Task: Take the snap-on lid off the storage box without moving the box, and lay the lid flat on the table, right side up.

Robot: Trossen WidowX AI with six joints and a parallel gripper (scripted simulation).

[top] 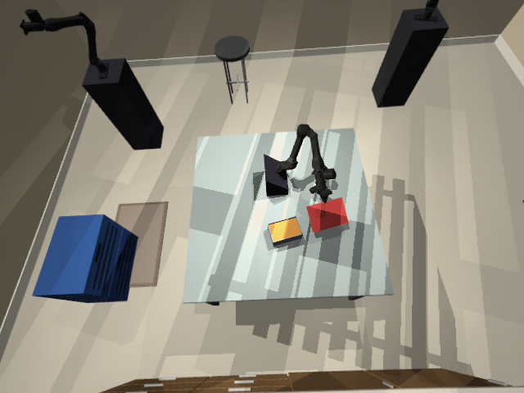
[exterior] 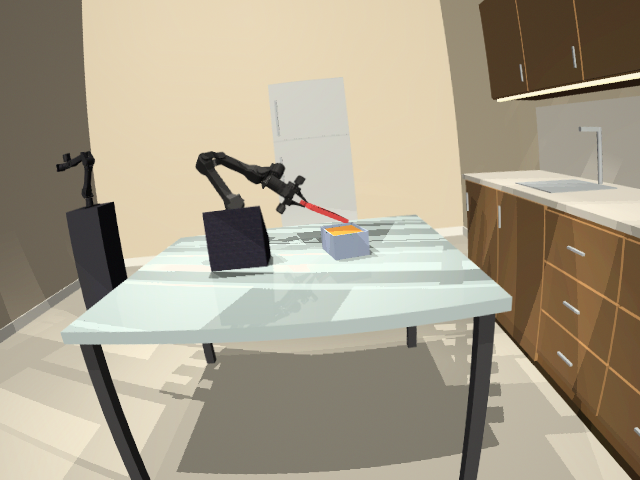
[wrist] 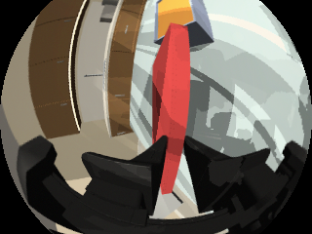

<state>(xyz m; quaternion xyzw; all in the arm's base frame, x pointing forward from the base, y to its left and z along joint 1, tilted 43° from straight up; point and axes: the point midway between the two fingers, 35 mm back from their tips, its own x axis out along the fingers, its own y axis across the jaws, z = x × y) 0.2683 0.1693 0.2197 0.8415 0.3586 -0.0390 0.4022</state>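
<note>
Right now the lid is 70 mm ahead of my gripper tip, 10 mm to the left of it and 30 mm below it. The rest, counted from my gripper tip: grey storage box (140 mm ahead, 270 mm to the right, 110 mm below).
</note>
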